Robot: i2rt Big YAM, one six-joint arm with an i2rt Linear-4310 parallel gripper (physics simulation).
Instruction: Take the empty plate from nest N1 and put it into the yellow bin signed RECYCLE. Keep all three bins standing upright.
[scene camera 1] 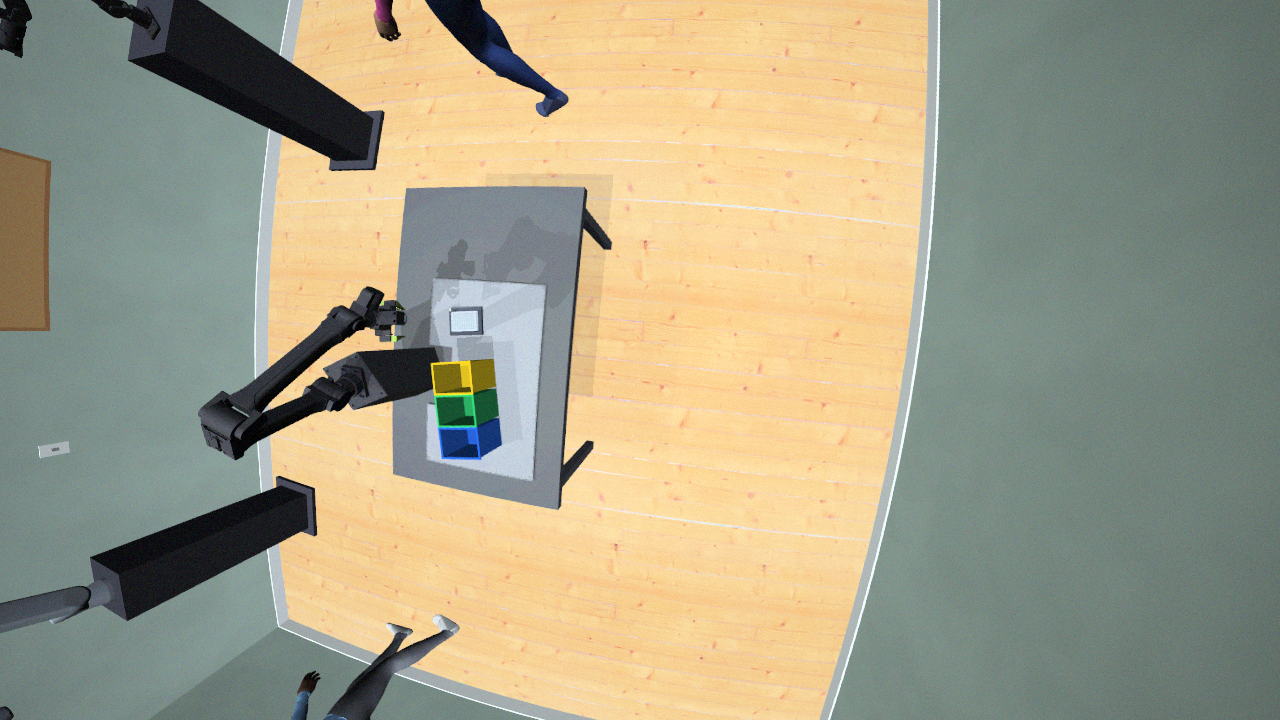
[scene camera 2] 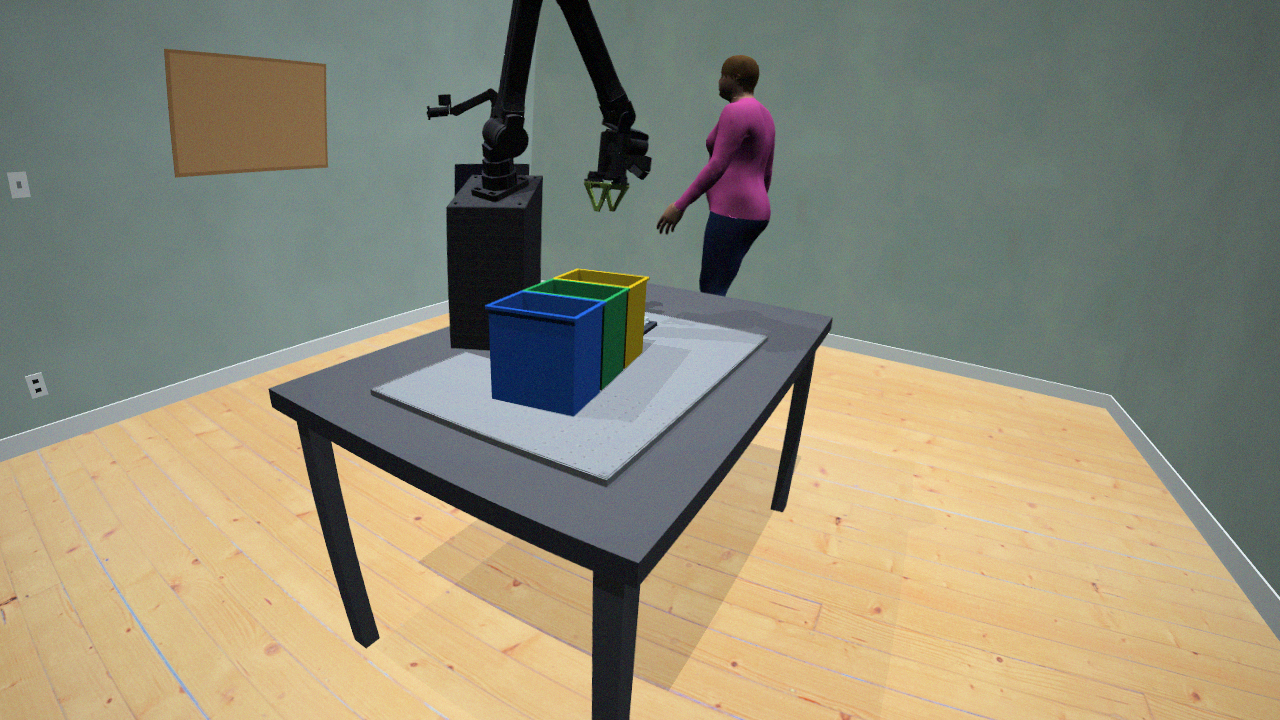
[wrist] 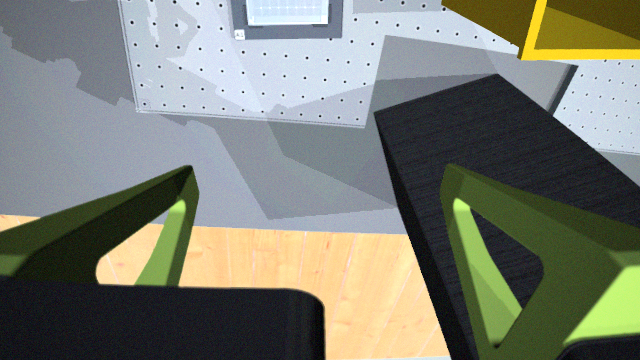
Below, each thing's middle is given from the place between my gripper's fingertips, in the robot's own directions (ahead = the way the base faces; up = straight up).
Scene:
Right now the yellow bin (scene camera 2: 635, 306) is 220 mm below my hand, 200 mm to the right of it and 130 mm ahead of it. Round my hand: blue bin (scene camera 2: 545, 350) (450 mm to the right, 220 mm below, 180 mm ahead); green bin (scene camera 2: 614, 312) (330 mm to the right, 220 mm below, 150 mm ahead).

